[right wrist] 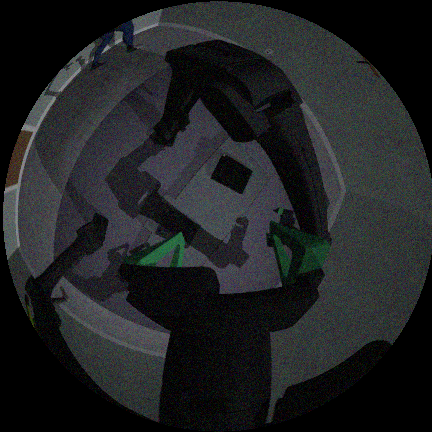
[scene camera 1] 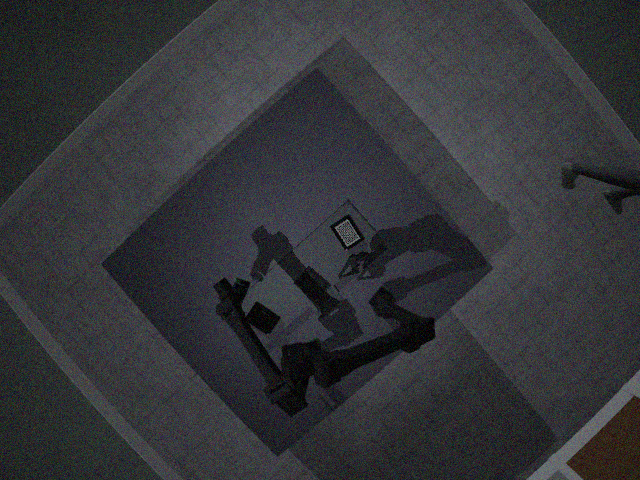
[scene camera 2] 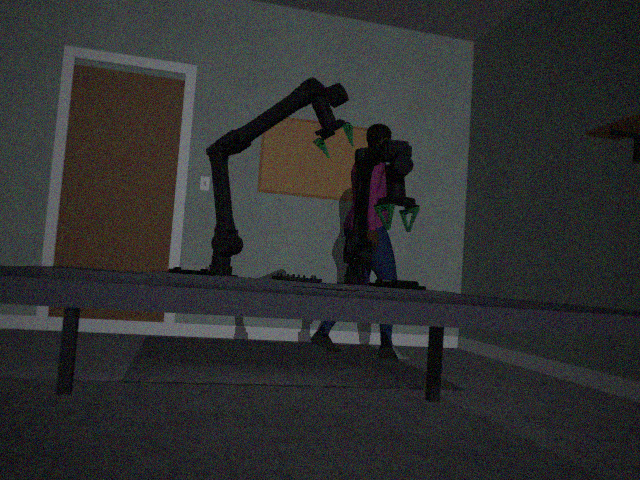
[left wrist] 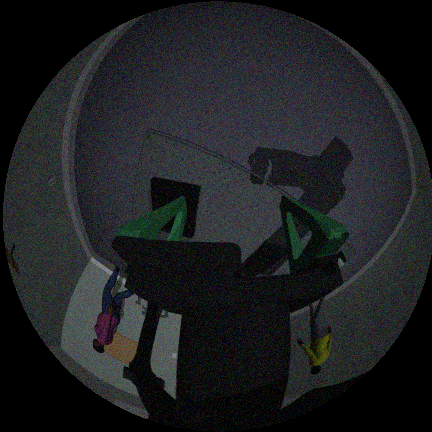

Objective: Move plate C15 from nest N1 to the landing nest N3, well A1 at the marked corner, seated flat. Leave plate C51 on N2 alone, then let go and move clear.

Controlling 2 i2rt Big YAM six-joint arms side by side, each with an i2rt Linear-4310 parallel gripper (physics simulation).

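A pale, finely patterned plate (scene camera 1: 346,232) sits in a dark frame near the upper corner of the grey board (scene camera 1: 320,248) (left wrist: 220,220) in scene camera 1. Its label, and so which plate it is, cannot be read. A dark square nest (scene camera 1: 262,317) (left wrist: 167,190) (right wrist: 231,174) lies near the board's other end; its contents are too dark to tell. Another dark shape (scene camera 1: 312,279) lies in arm shadow. My left gripper (scene camera 2: 398,228) (left wrist: 233,199) is open and empty, above the table near the dark nest. My right gripper (scene camera 2: 340,150) (right wrist: 224,231) is open and empty, higher up.
Arm shadows cross the table (scene camera 1: 310,155). In scene camera 2, a low dark toothed strip (scene camera 2: 295,277) and a flat dark object (scene camera 2: 398,283) show at table height. A person in magenta (scene camera 2: 379,178) stands behind the left arm; a person in yellow (left wrist: 320,350) shows in the left wrist view.
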